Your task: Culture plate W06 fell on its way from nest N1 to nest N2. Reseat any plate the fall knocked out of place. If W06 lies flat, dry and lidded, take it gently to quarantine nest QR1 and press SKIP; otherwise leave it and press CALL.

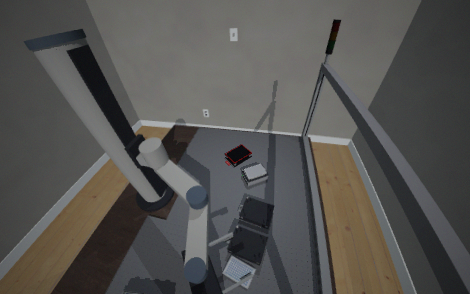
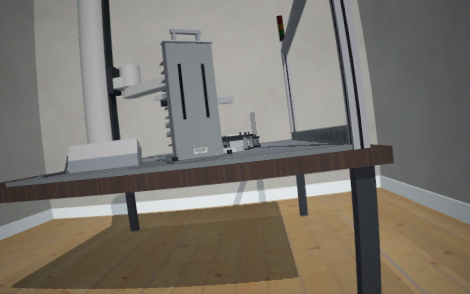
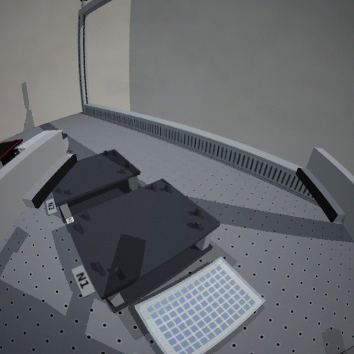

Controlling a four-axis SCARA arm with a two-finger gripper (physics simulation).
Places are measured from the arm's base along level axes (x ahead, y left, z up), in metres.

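Where they show: gripper, between the fingertips: (image 1: 242, 253) (image 2: 221, 103) (image 3: 191, 148); arm's base, origin of its link: (image 1: 156, 193).
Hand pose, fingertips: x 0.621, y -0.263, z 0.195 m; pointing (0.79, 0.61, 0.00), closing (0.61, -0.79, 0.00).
Each offset is from my fingertips to the top centre of the thing. "spot": to the spot under its first point.
A clear plate with a pale-blue well grid @(dz -0.166, dx -0.007, dy -0.044 m) (image 1: 235, 270) (image 3: 200, 307), apparently W06, lies flat on the perforated deck beside nest N1 @(dz -0.115, dx +0.014, dy +0.073 m) (image 1: 247, 245) (image 3: 150, 225), askew to it. No liquid shows around it; I cannot tell whether its lid is on. N1 and nest N2 @(dz -0.127, dx +0.038, dy +0.250 m) (image 1: 256, 211) (image 3: 97, 175) are dark raised platforms with corner pegs, and no plate stands on either. A red-edged black nest @(dz -0.137, dx -0.145, dy +0.668 m) (image 1: 238, 155) stands farther back; its label is unreadable. My gripper (image 1: 242, 255) (image 3: 191, 148) is open and empty, its fingers wide apart above the area of N1 and the plate.
A white-topped device @(dz -0.113, dx -0.004, dy +0.502 m) (image 1: 255, 172) stands between N2 and the red-edged nest. A tall grey tower (image 2: 192, 100) and a grey sloped box @(dz -0.099, dx -0.357, dy -0.261 m) (image 2: 105, 155) stand at the table edge. A slotted rail @(spot: dz -0.167, dx +0.345, dy +0.192 m) (image 3: 200, 145) and frame post @(spot: dz -0.022, dx +0.369, dy -0.462 m) (image 2: 355, 75) border the deck. A signal light @(spot: dz +0.575, dx +0.363, dy +0.949 m) (image 1: 333, 37) shows behind.
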